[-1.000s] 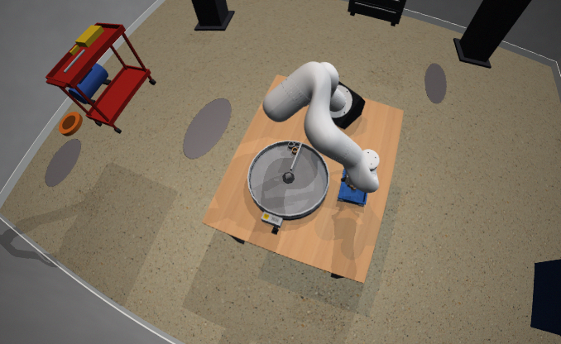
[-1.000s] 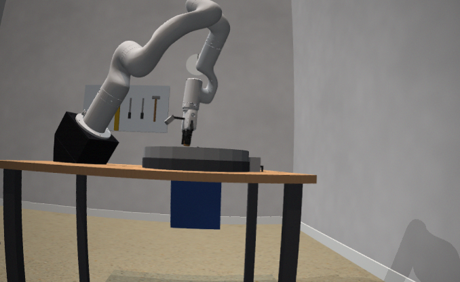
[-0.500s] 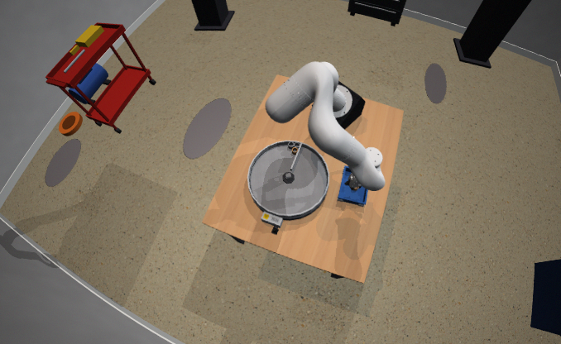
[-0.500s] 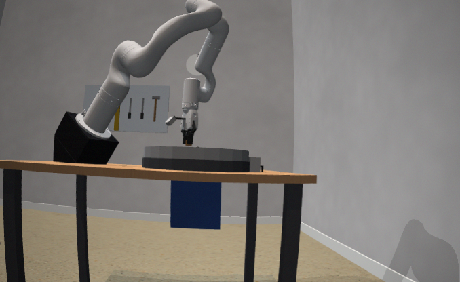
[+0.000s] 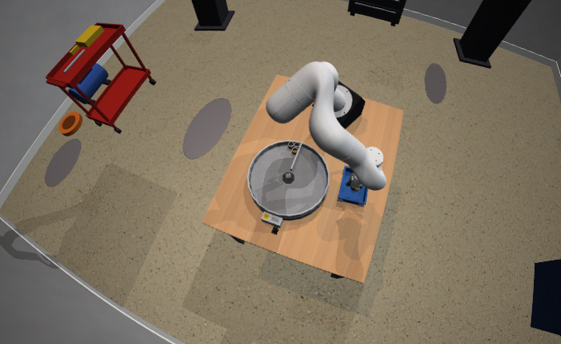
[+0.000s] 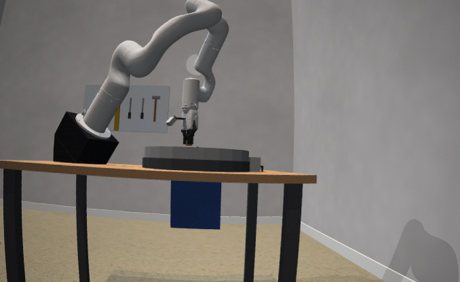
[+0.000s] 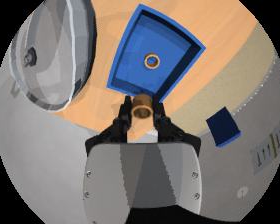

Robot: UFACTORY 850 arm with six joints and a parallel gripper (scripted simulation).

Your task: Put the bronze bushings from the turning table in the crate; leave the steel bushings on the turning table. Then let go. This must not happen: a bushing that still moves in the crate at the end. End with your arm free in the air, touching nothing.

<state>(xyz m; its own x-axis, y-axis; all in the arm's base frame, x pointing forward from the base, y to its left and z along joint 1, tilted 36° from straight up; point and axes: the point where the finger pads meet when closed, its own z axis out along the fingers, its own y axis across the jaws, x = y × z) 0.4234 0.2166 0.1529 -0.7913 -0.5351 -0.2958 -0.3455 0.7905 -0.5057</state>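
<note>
Now: the blue crate 4 cm behind my hand, 1 cm to the left of it and 12 cm below it. Round my hand: grey turning table 2 cm behind, 34 cm to the right, 9 cm below.
</note>
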